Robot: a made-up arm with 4 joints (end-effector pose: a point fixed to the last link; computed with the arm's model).
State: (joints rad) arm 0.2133 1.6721 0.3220 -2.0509
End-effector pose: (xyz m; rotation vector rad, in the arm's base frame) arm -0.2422 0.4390 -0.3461 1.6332 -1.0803 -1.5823
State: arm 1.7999 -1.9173 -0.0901 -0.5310
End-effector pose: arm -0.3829 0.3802 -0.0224 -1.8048 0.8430 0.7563
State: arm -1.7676 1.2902 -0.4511 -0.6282
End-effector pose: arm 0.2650 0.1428 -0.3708 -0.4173 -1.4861 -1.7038
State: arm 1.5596 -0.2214 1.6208 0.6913
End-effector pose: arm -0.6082 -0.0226 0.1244 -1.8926 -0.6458 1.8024
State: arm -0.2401 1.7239 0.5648 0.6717
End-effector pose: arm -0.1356 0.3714 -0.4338 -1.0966 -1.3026 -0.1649
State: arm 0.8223 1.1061 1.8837 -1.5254
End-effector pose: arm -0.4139 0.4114 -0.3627 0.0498 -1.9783 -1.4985
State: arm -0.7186 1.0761 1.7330 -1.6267
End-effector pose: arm 0.3878 0.4474 -0.3381 1.2754 1.6866 1.9134
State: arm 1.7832 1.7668 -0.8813 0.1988
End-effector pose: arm -0.1318 0.0483 -0.4357 2.1090 -0.9147 2.0262
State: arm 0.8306 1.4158 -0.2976 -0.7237
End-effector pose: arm -0.3268 0.0411 -0.3999 1.1631 -0.8308 0.2986
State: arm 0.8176 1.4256 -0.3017 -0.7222
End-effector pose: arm -0.3237 0.0467 -0.4029 1.1652 -0.8439 0.2933
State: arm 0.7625 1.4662 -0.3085 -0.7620
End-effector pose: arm -0.3164 0.0729 -0.4131 1.1854 -0.8781 0.2264
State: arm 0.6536 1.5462 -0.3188 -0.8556
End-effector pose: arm -0.2977 0.1240 -0.4308 1.2297 -0.9404 0.0865
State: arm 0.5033 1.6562 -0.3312 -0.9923
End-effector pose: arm -0.2594 0.1894 -0.4510 1.2945 -1.0271 -0.0981
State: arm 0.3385 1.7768 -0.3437 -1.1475
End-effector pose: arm -0.2022 0.2500 -0.4679 1.3701 -1.1255 -0.2814
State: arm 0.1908 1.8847 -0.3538 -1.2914
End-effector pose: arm -0.1403 0.2913 -0.4784 1.4424 -1.2161 -0.4259
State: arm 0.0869 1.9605 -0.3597 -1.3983
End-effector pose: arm -0.0929 0.3120 -0.4832 1.4978 -1.2793 -0.5174
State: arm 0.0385 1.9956 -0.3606 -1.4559
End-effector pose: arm -0.0707 0.3198 -0.4842 1.5291 -1.3051 -0.5621
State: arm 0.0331 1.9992 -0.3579 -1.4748
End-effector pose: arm -0.0693 0.3218 -0.4832 1.5411 -1.3010 -0.5775
